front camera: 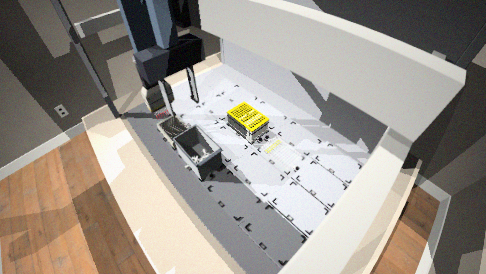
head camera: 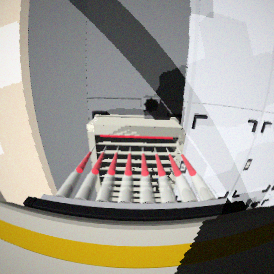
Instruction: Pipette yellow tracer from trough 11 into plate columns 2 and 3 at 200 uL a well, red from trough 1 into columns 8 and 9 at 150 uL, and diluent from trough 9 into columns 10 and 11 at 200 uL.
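The pipetting head (front camera: 157, 96) is at the far left of the deck, over the far end of the trough block (front camera: 167, 131) (head camera: 134, 125). Its eight tips (head camera: 128, 166) hold red liquid, which also shows as a red patch in the front view. A red strip of liquid (head camera: 137, 136) lies in the end trough, beside the tip ends in the head view; their exact height is unclear. The plate (front camera: 287, 159) lies right of the tip rack, with yellow wells (front camera: 273, 146) near one end. My parked plate gripper (front camera: 184, 109) is open and empty, its two fingers hanging beside the head.
A yellow-topped tip rack (front camera: 248, 117) stands mid-deck. A grey waste bin (front camera: 210, 162) with discarded white tips (front camera: 201, 154) stands next to the trough block, toward the front. A pale frame beam (front camera: 320, 55) crosses the upper right of the front view.
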